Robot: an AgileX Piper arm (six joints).
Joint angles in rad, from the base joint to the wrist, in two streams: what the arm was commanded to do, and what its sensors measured. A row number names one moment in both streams.
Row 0, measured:
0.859, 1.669, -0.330, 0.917, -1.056, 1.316
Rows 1 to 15, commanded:
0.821, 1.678, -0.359, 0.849, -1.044, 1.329
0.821, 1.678, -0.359, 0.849, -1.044, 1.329
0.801, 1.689, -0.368, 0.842, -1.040, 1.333
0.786, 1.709, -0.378, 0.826, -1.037, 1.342
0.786, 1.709, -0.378, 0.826, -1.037, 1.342
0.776, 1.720, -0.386, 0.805, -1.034, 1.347
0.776, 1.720, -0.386, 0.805, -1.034, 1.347
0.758, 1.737, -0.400, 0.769, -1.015, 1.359
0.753, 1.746, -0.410, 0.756, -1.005, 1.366
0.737, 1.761, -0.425, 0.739, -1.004, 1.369
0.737, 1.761, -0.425, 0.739, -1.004, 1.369
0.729, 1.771, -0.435, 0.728, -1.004, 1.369
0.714, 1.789, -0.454, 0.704, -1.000, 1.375
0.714, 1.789, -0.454, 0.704, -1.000, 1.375
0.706, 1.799, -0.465, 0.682, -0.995, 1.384
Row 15, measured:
0.728, 1.780, -0.436, 0.738, -1.003, 1.367
